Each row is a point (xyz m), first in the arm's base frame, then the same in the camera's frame.
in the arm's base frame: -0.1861 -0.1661 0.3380
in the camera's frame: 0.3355 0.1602 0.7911
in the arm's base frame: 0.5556 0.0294 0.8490
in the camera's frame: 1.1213 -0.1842 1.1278
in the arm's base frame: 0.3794 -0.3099 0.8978
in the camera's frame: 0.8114 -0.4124 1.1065
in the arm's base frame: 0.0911 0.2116 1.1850
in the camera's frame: 0.8253 0.0129 1.6129
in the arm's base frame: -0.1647 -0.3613 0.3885
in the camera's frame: 0.2671 -0.0292 0.7674
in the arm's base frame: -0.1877 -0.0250 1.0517
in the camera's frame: 0.4583 -0.0155 1.4863
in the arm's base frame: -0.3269 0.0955 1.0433
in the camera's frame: 0.3916 0.1423 1.5541
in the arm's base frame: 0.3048 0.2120 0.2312
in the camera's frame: 0.9358 0.3185 0.6910
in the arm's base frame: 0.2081 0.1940 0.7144
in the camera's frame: 0.8816 0.1445 1.1492
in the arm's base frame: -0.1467 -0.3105 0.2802
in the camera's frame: 0.2979 0.0497 0.6810
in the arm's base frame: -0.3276 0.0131 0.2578
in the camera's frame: 0.2884 0.3965 0.8135
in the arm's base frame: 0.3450 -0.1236 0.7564
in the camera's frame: 0.8569 -0.1879 1.0479
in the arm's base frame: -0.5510 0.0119 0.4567
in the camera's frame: 0.1075 0.4032 1.0516
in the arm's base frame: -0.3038 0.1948 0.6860
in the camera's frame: 0.4293 0.3609 1.2560
